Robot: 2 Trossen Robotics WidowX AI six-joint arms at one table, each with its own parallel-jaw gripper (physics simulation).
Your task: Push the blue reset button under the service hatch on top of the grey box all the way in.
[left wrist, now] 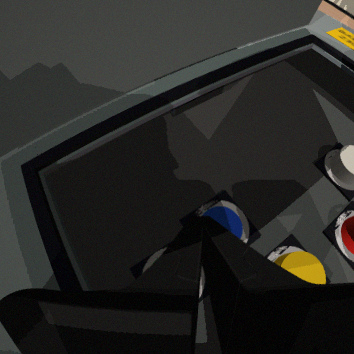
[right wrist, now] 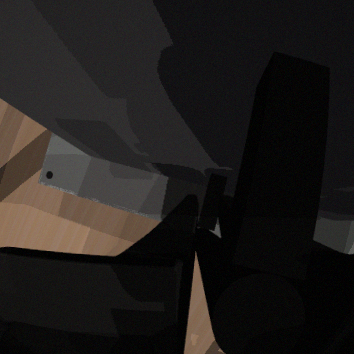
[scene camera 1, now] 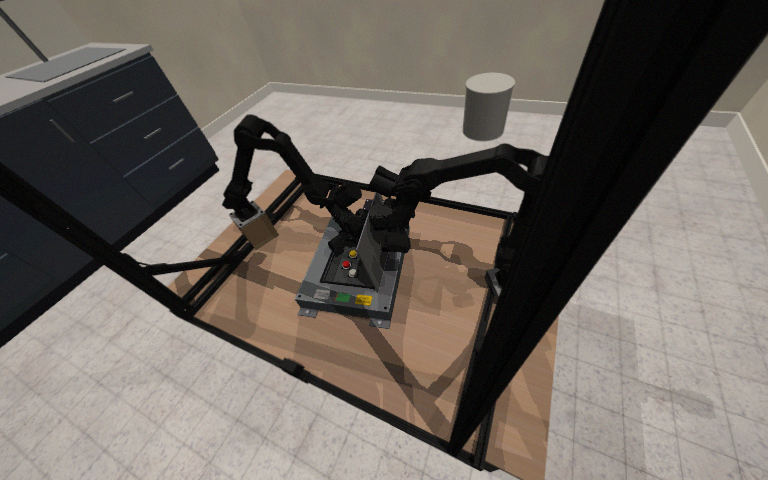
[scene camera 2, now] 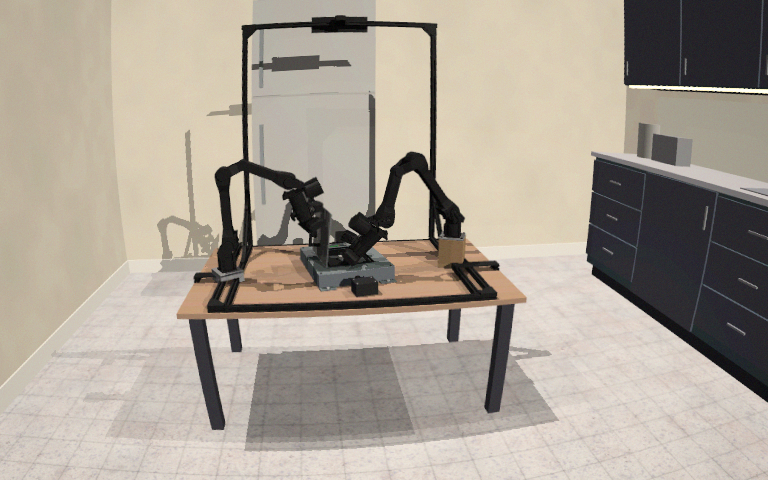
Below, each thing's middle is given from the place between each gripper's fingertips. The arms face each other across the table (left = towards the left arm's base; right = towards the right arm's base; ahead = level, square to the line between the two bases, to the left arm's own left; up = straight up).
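Counted from my right hand: yellow button (left wrist: 305, 265), 11 cm below, 14 cm to the left, 1 cm ahead. Service hatch (scene camera 2: 320, 244), 2 cm to the left.
Counted from my left hand: service hatch, 11 cm above, 8 cm to the right, 4 cm behind. Yellow button, 4 cm to the left, 3 cm behind.
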